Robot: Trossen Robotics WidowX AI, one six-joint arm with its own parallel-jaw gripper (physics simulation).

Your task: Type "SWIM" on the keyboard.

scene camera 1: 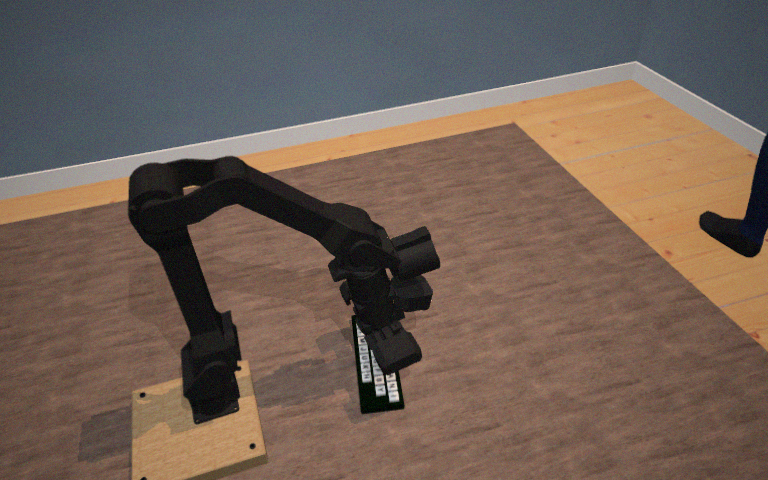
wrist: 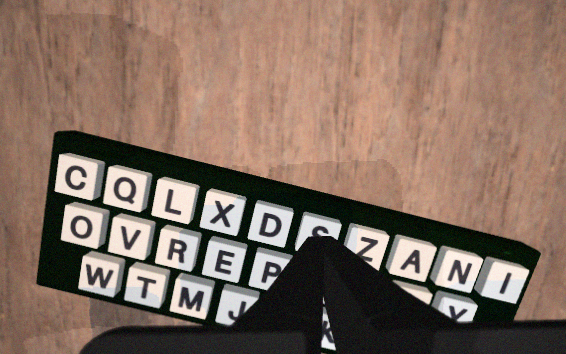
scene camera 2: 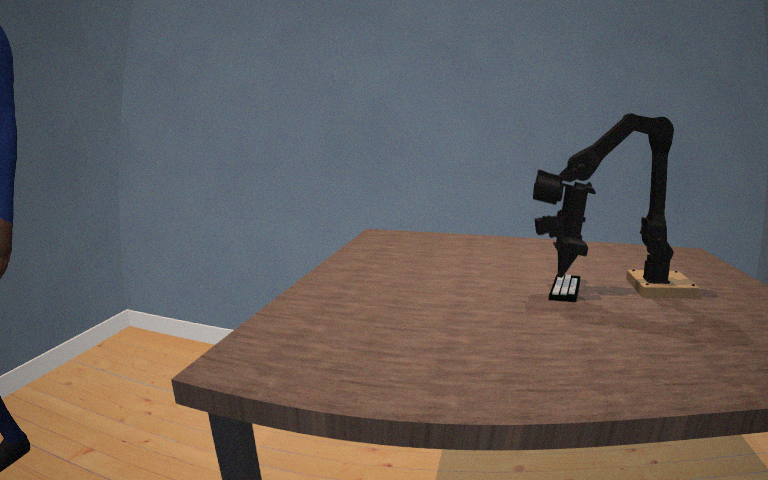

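Where they show: gripper, fingertip midpoint: [wrist: 319, 248] [scene camera 2: 559, 277]; arm's base at its link origin: [scene camera 1: 214, 400] [scene camera 2: 656, 280].
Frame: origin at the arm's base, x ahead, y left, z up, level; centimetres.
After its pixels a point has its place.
A dark green keyboard [scene camera 1: 382, 405] {x 23.4, y -9.0, z -1.5 cm} [scene camera 2: 564, 299] {x 27.4, y 9.9, z -2.2 cm} [wrist: 150, 164] {x 29.8, y 5.3, z -1.5 cm} with three rows of white letter keys lies on the table. My gripper [scene camera 2: 560, 275] {x 27.2, y -1.1, z 0.0 cm} [wrist: 319, 248] {x 27.2, y -1.1, z 0.0 cm} is shut and empty, pointing down. In the wrist view its tips cover the lower part of the S key [wrist: 320, 226] {x 27.6, y -1.2, z -1.0 cm} in the top row; whether they touch it I cannot tell. The W key [wrist: 101, 274] {x 25.5, y 7.3, z -1.0 cm} and the M key [wrist: 191, 297] {x 24.6, y 3.8, z -1.0 cm} show in the bottom row at the left. The I key [wrist: 506, 282] {x 25.5, y -8.4, z -1.0 cm} is at the right end of the top row. The fingers hide several middle keys. In scene camera 1 the fingertips are hidden.
The arm stands on a pale wooden base board [scene camera 1: 164, 452] {x -7.6, y -6.1, z 0.0 cm} [scene camera 2: 668, 292] {x -1.7, y 6.3, z -1.3 cm} beside the keyboard, on the brown table [scene camera 1: 509, 283] {x 54.8, y 8.4, z -2.6 cm} [scene camera 2: 396, 339] {x 59.2, y 35.0, z -2.6 cm}. A person [scene camera 1: 756, 198] [scene camera 2: 6, 141] is partly visible beyond the table at the image edge.
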